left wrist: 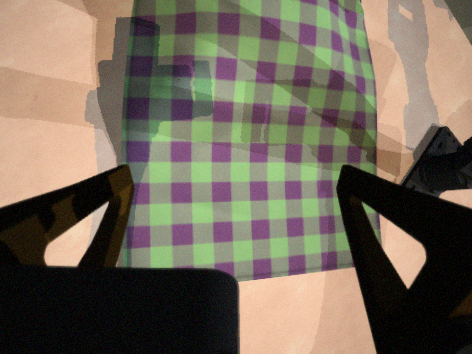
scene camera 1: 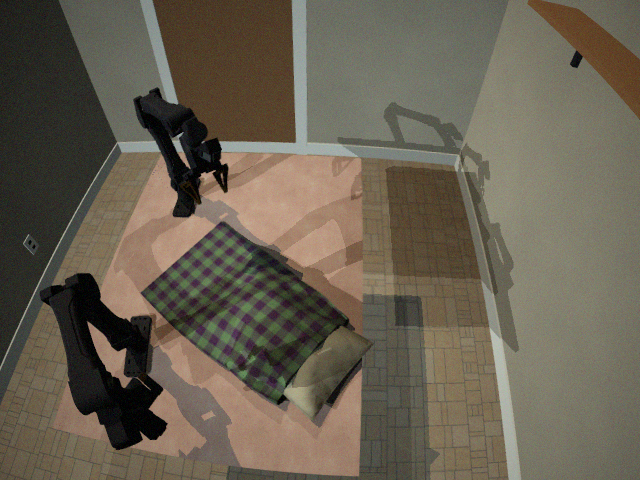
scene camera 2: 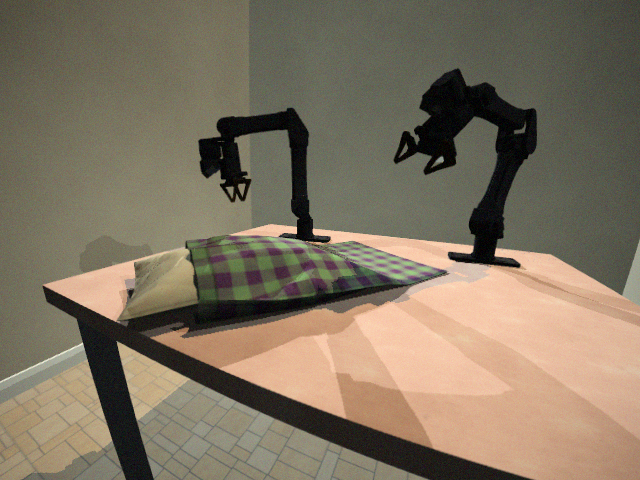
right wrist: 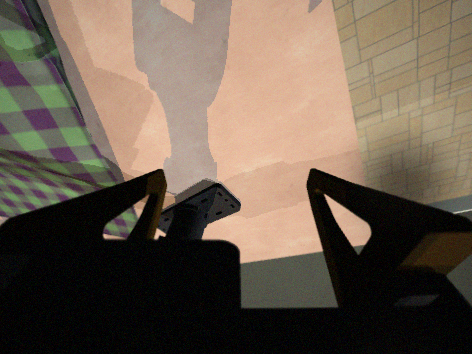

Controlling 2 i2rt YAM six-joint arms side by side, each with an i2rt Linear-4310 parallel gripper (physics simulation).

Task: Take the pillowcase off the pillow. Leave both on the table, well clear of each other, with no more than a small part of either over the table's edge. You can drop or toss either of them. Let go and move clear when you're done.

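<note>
The green and purple checked pillowcase lies on the table, over most of the pillow. The beige pillow sticks out of its open end, at the lower right in scene camera 1, with one corner slightly past the table's edge. The pillowcase's far end lies flat. My left gripper is open and empty, above the flat end. My right gripper is open and empty, raised beside the pillowcase; it is mostly hidden in scene camera 1.
The left arm's base and the right arm's base stand on the table beyond the pillowcase's flat end. The tiled floor lies beyond the table edge beside the pillow.
</note>
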